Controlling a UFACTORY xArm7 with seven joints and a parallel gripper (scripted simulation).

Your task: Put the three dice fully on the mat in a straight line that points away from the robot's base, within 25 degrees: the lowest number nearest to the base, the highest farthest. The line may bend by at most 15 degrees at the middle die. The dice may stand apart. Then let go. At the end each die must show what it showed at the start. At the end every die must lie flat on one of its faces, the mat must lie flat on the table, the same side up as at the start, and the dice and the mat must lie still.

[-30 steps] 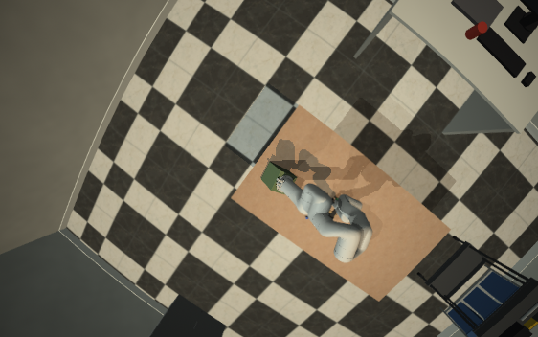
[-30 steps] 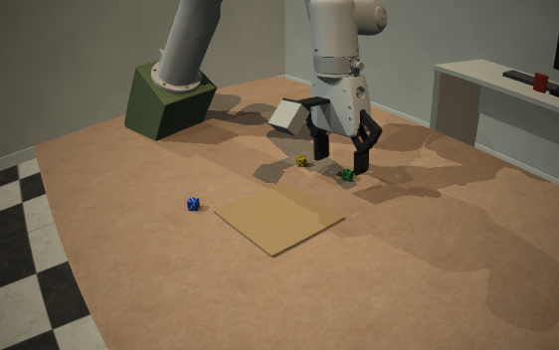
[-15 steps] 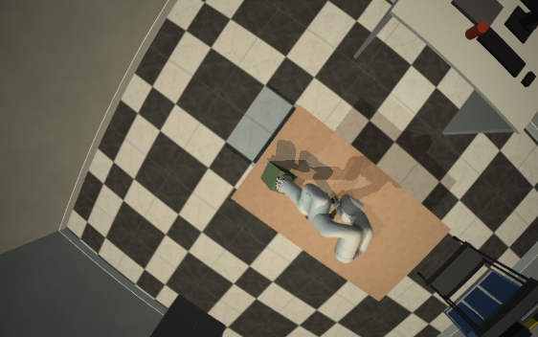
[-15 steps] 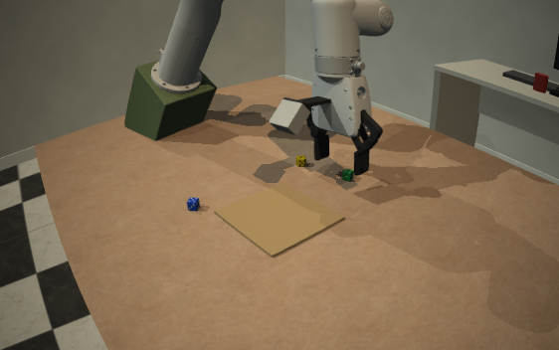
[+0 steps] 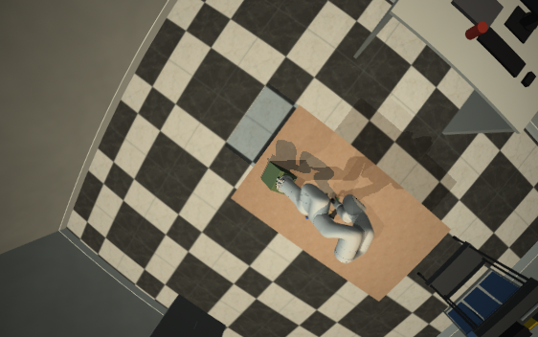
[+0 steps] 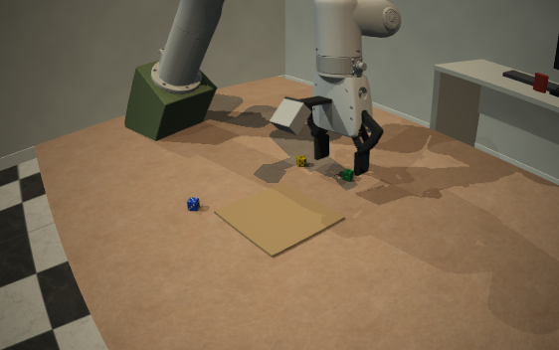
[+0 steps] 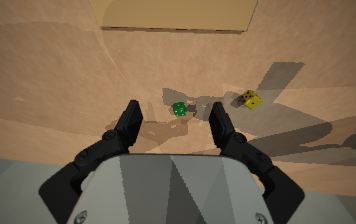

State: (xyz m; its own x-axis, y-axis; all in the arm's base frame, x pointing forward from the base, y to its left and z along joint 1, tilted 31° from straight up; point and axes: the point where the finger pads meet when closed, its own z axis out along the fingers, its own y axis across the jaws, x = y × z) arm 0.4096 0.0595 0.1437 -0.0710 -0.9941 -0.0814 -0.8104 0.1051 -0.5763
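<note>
My hand is 40 mm above the green die and 30 mm to the right of it. Round my hand: tan mat: 140 mm to the right, 40 mm below; blue die: 230 mm to the right, 110 mm behind, 40 mm below; yellow die: 100 mm behind, 40 mm below.
</note>
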